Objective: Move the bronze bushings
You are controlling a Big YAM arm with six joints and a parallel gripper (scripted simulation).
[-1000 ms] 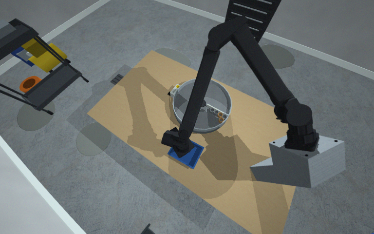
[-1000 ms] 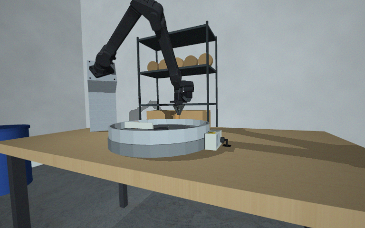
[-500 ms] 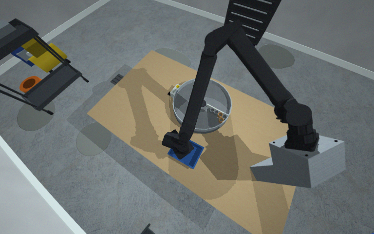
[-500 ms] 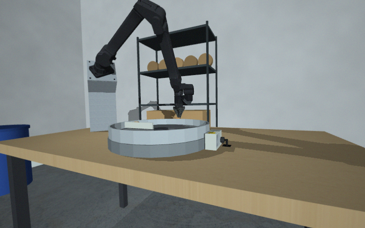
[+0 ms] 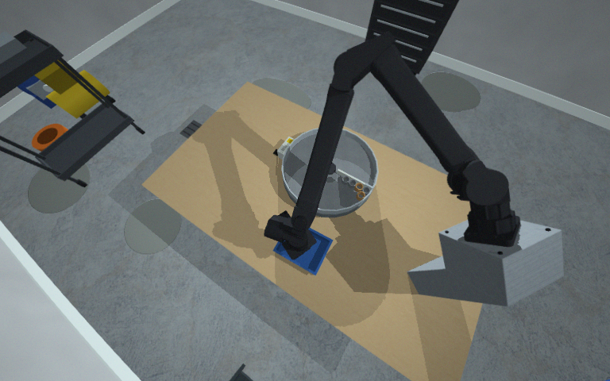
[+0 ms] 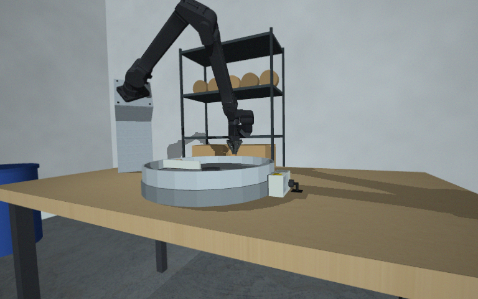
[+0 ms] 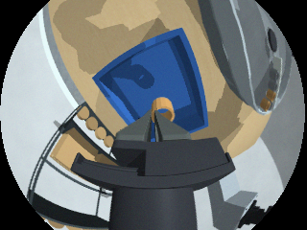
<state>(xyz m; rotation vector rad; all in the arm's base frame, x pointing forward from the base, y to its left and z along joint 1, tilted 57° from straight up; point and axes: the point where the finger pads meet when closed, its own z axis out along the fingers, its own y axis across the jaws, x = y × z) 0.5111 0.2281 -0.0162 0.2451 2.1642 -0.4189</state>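
Now: hand 50 mm above the blue crate and 10 mm to the left of it. The rest, counted from my hand: grey turntable (370 mm to the right, 40 mm ahead, 30 mm below).
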